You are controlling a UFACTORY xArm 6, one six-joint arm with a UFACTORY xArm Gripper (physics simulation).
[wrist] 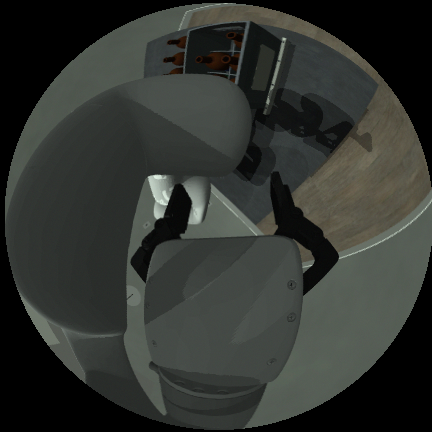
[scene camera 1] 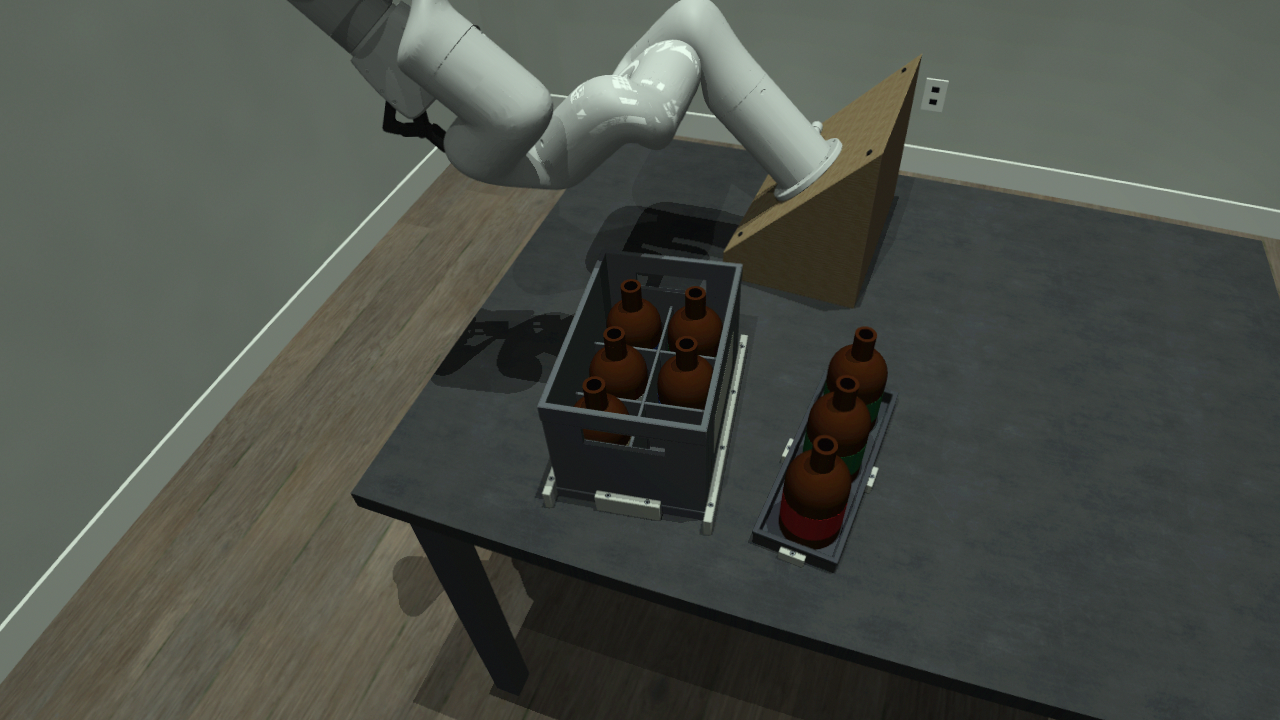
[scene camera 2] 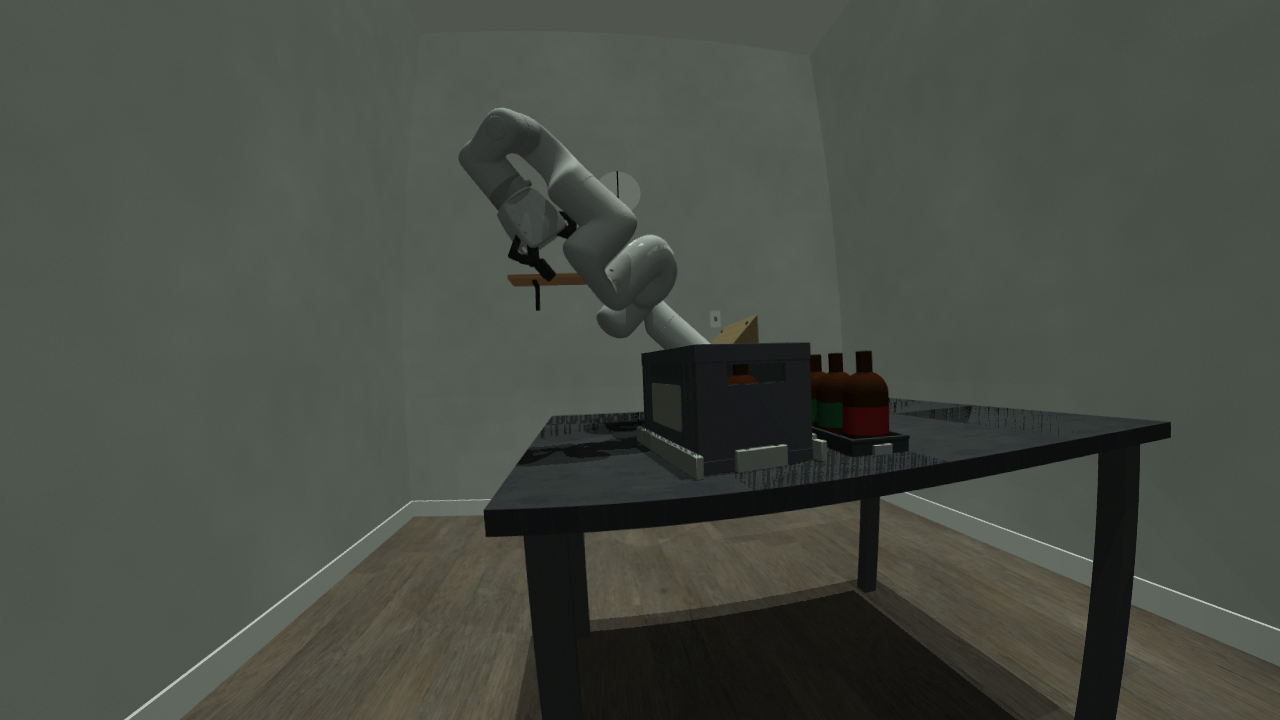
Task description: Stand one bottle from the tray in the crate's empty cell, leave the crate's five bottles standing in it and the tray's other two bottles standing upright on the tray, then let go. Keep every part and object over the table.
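Frame: origin at the arm's base, x up, y right, z ahead, level; millimetres.
Seen in the pictures: gripper, between the fingertips: [wrist: 226, 186] [scene camera 2: 568, 265]; arm's base, origin of its link: [scene camera 1: 809, 171].
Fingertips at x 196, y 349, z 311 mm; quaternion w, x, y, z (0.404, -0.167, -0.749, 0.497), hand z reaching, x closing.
Pixels of each thing's middle, then the offset from my fingertips to it. "spot": a spot on its surface instead. Level surfaces: height alone.
- dark grey crate, middle of its body: [scene camera 1: 651, 379] [scene camera 2: 716, 399] [wrist: 232, 62] dz +104, dx -260, dy -248 mm
- near-left bottle, a spot on its surface: [scene camera 1: 601, 420] spot: dz +243, dx -180, dy -248 mm
- dark tray, middle of its body: [scene camera 1: 829, 463] [scene camera 2: 838, 432] dz +103, dx -335, dy -484 mm
- red-banded bottle, middle of its body: [scene camera 1: 817, 486] [scene camera 2: 865, 398] [wrist: 187, 41] dz +191, dx -265, dy -480 mm
- green-banded middle bottle, middle of its body: [scene camera 1: 838, 426] [scene camera 2: 836, 394] [wrist: 182, 58] dz +99, dx -265, dy -485 mm
- green-banded far bottle, middle of its body: [scene camera 1: 856, 377] [scene camera 2: 816, 392] dz +15, dx -265, dy -490 mm
- dark table, height of its surface: dx -348 mm
The dark grey crate [scene camera 1: 572, 465] [scene camera 2: 751, 420] [wrist: 254, 50] holds five upright brown bottles; its empty cell is at the near right in scene camera 1, beside the near-left bottle [scene camera 1: 601, 420]. The dark tray [scene camera 1: 767, 537] [scene camera 2: 859, 445] right of the crate bears three upright bottles in a row: a red-banded bottle [scene camera 1: 816, 488] [scene camera 2: 865, 407] nearest, a green-banded middle bottle [scene camera 1: 838, 420] [scene camera 2: 834, 394] and a green-banded far bottle [scene camera 1: 857, 371]. My gripper [wrist: 226, 186] [scene camera 2: 561, 255] is open and empty, high up and well away from crate and tray. In scene camera 1 the arm hides part of it.
White strips [scene camera 1: 733, 394] [wrist: 277, 75] edge the crate's base, and small white blocks [scene camera 1: 871, 479] stand around the tray. The arm's wooden wedge mount [scene camera 1: 805, 259] stands behind the crate on the dark table [scene camera 1: 1074, 402] [scene camera 2: 1029, 438]. A bent arm link [wrist: 200, 120] lies close beside the gripper.
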